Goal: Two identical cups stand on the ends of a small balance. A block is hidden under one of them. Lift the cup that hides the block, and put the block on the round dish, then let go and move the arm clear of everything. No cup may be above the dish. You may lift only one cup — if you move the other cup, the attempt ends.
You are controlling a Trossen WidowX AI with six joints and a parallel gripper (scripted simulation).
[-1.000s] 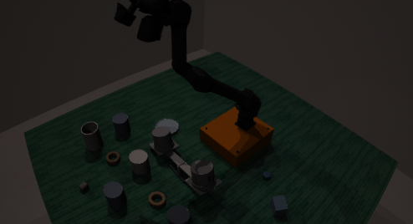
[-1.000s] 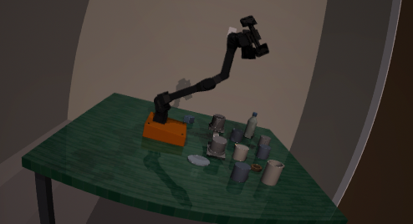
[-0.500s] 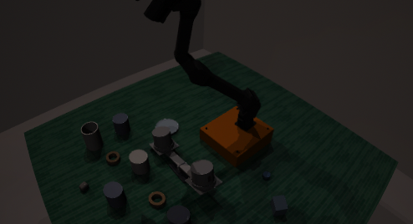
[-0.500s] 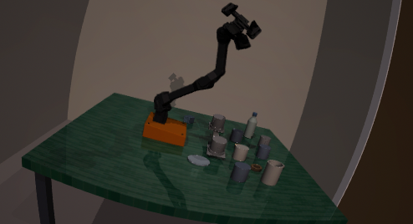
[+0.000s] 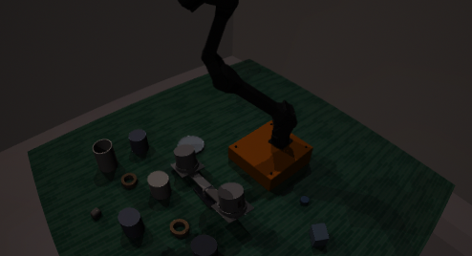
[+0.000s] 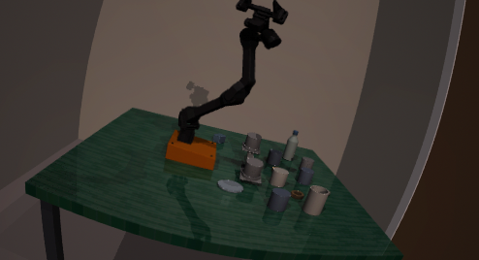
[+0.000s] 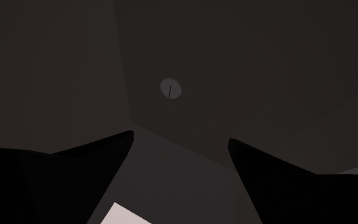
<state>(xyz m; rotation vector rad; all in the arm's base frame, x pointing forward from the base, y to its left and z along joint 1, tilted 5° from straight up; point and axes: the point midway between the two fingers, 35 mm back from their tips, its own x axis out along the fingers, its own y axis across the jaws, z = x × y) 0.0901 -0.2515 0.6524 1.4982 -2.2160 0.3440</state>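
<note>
Right now the block is 16 cm ahead of my gripper tip, 15 cm to the left of it and 68 cm below it. The rest, counted from my gripper tip: bottle (46 cm ahead, 57 cm to the left, 60 cm below); then round dish (8 cm ahead, 5 cm to the left, 71 cm below); then balance (18 cm ahead, 28 cm to the left, 68 cm below).
</note>
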